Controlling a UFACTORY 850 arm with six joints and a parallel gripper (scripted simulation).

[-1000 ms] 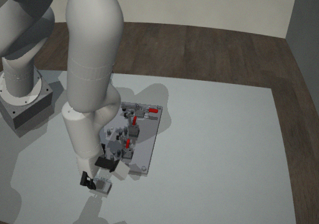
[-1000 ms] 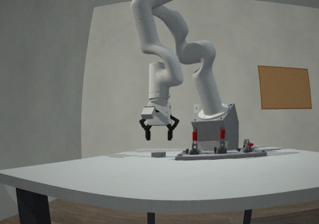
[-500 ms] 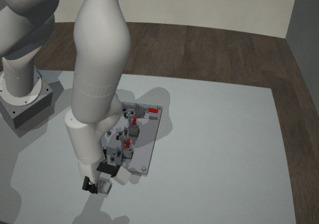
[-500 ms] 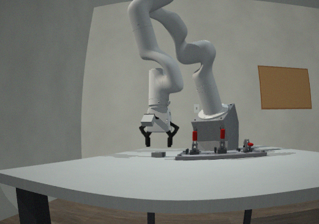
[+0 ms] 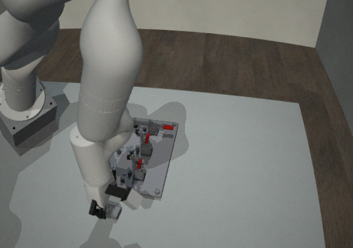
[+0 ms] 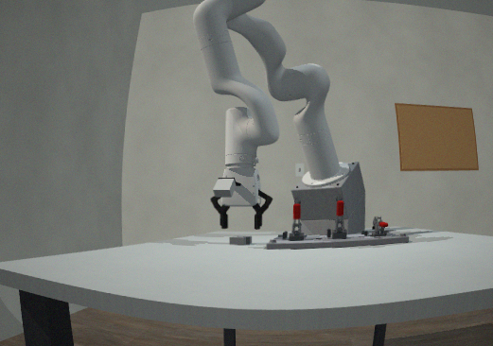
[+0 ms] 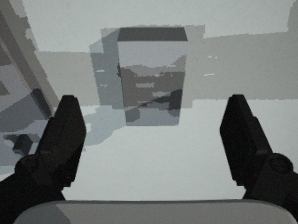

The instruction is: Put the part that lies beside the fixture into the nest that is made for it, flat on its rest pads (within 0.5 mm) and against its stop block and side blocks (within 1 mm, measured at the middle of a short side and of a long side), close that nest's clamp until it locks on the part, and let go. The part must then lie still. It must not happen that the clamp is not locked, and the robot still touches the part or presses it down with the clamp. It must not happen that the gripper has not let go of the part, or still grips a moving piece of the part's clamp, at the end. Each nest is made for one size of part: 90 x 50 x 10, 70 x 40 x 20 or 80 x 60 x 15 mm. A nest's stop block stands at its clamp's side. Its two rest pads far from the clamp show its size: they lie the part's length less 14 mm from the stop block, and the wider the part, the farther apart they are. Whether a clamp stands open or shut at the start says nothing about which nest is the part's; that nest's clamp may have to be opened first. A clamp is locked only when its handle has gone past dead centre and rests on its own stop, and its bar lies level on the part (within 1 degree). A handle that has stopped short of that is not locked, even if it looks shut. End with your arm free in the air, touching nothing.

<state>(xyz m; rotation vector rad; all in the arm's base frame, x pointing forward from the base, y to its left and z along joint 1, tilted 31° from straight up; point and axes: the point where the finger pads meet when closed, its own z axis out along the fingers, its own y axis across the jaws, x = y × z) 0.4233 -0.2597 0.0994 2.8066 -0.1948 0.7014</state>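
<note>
Right now the part is 4 cm below my hand. Also, from my hand: fixture plate: 5 cm ahead, 26 cm to the left, 4 cm below.
</note>
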